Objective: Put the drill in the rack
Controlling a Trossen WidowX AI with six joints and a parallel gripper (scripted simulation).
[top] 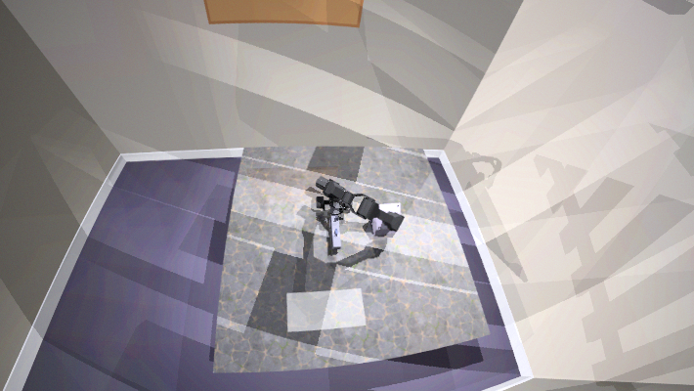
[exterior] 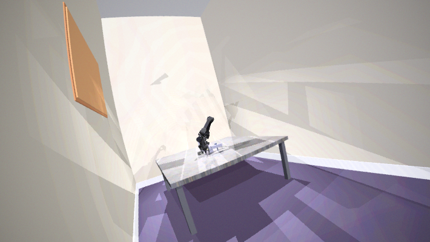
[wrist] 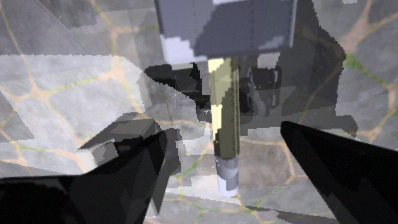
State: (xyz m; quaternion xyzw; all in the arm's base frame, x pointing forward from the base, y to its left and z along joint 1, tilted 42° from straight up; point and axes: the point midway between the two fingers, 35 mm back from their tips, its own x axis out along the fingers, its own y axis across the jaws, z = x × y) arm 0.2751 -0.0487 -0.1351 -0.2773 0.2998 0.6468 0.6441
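Right now the drill is 4 cm to the left of my gripper tip and 3 cm above it. Round my gripper tip: grey key (17 cm to the left, 4 cm above); then grey block (8 cm behind, 2 cm to the right, 1 cm above).
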